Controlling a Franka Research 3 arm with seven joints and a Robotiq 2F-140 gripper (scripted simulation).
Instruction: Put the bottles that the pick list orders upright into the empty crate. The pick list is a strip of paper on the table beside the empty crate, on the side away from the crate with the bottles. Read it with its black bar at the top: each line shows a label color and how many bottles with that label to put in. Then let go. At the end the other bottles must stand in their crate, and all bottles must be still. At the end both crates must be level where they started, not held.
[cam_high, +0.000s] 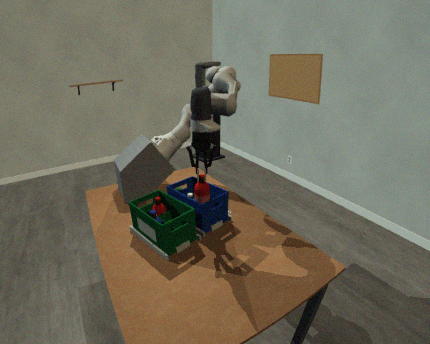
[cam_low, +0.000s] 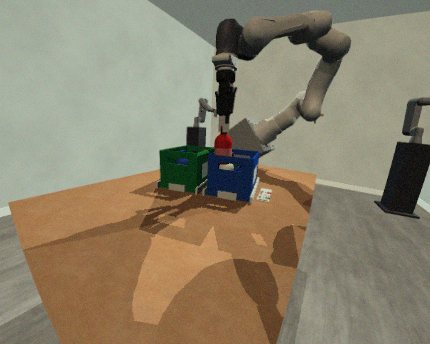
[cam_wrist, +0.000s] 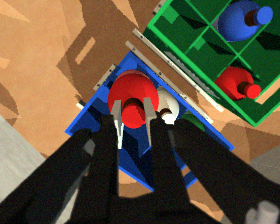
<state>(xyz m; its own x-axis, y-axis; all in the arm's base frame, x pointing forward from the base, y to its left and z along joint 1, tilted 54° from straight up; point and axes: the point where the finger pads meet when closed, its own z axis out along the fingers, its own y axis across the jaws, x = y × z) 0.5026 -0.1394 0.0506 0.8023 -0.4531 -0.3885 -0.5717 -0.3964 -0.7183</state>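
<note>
Now: hand 90 mm past the white bottle, 10 mm to the left of it and 210 mm above it. Round my hand: green crate: 60 mm behind, 200 mm to the right, 220 mm below; green bottle: 170 mm behind, 30 mm to the right, 210 mm below; blue crate: 100 mm behind, 30 mm to the left, 220 mm below.
</note>
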